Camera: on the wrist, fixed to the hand. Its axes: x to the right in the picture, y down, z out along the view.
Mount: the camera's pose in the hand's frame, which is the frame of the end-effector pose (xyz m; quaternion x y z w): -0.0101 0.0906 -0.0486 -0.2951 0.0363 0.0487 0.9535
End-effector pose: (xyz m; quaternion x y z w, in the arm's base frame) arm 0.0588 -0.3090 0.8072 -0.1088 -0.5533 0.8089 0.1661
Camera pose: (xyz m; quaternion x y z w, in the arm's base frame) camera 0.0722 -0.3013 0.7050 -0.2091 -0.7550 0.6122 0.1070
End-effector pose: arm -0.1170 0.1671 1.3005 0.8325 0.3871 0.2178 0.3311
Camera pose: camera -0.1079 0.1341 1.3980 0.7071 0.2763 0.3683 0.5367
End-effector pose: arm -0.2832 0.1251 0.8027 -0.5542 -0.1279 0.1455 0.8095
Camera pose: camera -0.2831 0.1106 0.7004 -0.7789 -0.1085 0.1203 0.6059
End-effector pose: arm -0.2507 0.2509 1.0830 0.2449 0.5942 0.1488 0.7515
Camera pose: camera -0.2941 0.3307 1.1322 0.0353 0.5380 0.3627 0.7601
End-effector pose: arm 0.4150 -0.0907 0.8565 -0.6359 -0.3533 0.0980 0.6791
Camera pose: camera 0.4656 -0.1196 0.7712 -0.8275 -0.3102 -0.0008 0.4679
